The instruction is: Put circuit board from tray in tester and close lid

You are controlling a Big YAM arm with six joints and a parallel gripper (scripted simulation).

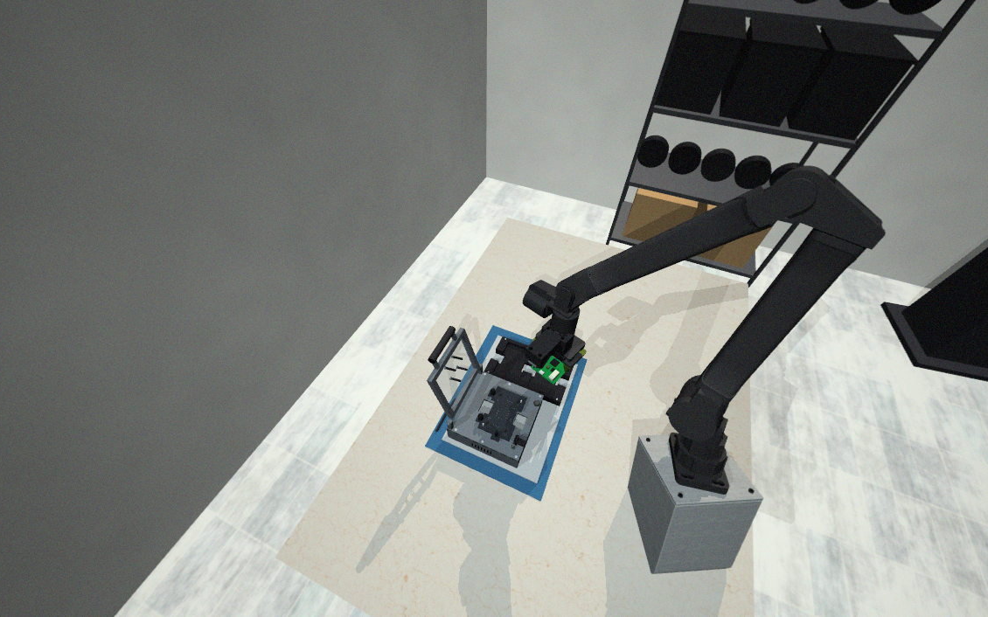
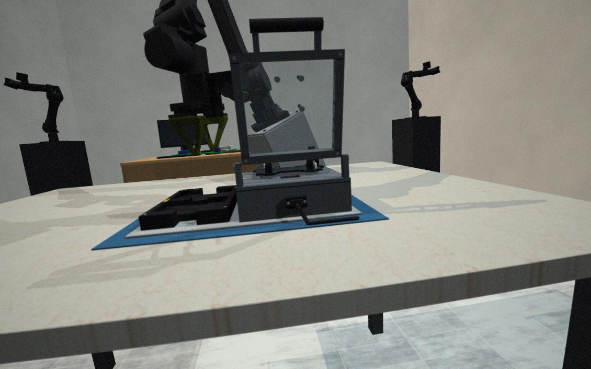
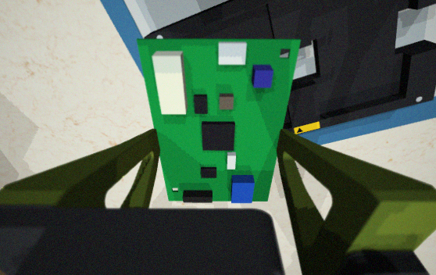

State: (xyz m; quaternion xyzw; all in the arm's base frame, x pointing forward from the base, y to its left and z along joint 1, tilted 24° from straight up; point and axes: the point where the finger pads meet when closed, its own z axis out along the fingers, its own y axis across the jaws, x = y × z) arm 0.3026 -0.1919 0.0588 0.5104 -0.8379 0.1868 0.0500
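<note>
Now: hand right at the green circuit board. The rest, counted from my hand: latch hook (22 cm to the left, 5 cm ahead, 3 cm below); then dark plate (15 cm to the left, 10 cm ahead, 4 cm below); then clear lid (22 cm ahead, 13 cm to the left, 7 cm above).
</note>
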